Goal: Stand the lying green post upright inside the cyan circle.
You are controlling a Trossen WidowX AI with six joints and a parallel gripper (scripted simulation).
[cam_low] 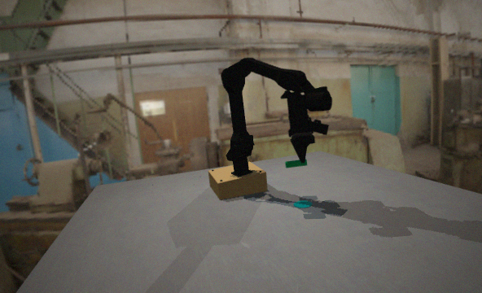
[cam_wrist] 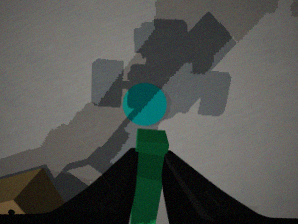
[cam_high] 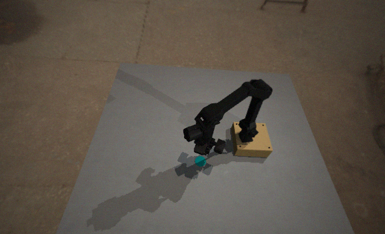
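The cyan circle lies 140 mm below my gripper tip. Round my gripper tip: green post 10 mm behind, 20 mm to the right.
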